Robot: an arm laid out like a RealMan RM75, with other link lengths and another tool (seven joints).
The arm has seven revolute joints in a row. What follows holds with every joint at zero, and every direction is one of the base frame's. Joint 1 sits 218.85 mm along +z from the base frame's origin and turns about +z. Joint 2 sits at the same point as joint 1 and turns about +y. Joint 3 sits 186.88 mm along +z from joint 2 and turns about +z. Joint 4 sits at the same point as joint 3 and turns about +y. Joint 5 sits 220.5 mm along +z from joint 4 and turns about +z. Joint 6 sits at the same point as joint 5 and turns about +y. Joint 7 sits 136.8 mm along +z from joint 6 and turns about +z. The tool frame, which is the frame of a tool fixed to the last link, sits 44 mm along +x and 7 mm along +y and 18 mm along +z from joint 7; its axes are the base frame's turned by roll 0, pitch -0.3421 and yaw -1.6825 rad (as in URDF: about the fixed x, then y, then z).
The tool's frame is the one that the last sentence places.
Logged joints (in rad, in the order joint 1, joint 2, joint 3, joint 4, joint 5, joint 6, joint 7), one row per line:
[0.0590 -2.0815 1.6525 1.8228 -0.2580 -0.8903 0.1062]
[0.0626 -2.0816 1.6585 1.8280 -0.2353 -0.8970 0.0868]
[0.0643 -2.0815 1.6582 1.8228 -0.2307 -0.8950 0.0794]
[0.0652 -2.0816 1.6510 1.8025 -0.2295 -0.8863 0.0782]
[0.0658 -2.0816 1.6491 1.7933 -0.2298 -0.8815 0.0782]
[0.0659 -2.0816 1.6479 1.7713 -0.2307 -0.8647 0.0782]
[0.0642 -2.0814 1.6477 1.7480 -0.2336 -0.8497 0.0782]
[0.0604 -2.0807 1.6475 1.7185 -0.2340 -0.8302 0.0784]
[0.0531 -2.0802 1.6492 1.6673 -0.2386 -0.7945 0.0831]
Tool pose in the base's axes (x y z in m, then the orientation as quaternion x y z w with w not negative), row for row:
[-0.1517 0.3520 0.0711 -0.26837 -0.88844 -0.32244 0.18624]
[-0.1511 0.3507 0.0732 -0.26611 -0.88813 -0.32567 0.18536]
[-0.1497 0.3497 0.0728 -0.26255 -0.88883 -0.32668 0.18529]
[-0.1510 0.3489 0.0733 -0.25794 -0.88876 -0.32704 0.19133]
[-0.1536 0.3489 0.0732 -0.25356 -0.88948 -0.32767 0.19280]
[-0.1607 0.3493 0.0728 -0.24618 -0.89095 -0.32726 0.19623]
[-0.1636 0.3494 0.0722 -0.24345 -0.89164 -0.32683 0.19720]
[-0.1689 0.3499 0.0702 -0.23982 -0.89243 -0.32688 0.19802]
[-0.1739 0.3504 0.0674 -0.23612 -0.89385 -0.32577 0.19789]
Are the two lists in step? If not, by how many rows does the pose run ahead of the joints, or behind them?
The pose runs 2 rows behind the joints: the pose in row i belongs to the joints in row i - 2.
